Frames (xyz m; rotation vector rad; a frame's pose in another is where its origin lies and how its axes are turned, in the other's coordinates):
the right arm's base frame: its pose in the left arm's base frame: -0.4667 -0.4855 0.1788 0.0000 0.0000 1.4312
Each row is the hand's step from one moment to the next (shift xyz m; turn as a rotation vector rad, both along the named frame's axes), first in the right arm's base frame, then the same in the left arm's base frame.
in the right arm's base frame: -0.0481 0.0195 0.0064 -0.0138 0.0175 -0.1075
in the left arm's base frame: -0.0260 -0.0449 0.0064 -0.0192 -0.0112 -0.1075
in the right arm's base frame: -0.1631 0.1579 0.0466 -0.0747 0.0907 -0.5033
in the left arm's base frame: -0.1791 -0.1395 0.0466 -0.1002 -0.0614 -0.5033
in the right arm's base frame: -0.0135 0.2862 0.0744 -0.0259 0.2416 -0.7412
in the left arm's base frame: -0.2853 0.0265 0.0744 -0.2429 0.0080 -0.7412
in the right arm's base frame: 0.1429 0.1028 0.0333 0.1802 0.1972 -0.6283
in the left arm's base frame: -0.0819 0.1558 0.0333 -0.1702 0.2059 -0.6283
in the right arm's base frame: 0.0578 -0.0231 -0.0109 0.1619 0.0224 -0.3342
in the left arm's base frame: 0.0309 0.0540 -0.0109 0.0003 0.1634 -0.3342
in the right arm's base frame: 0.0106 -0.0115 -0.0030 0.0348 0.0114 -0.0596
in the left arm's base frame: 0.0129 0.0089 -0.0030 -0.0064 0.0360 -0.0596
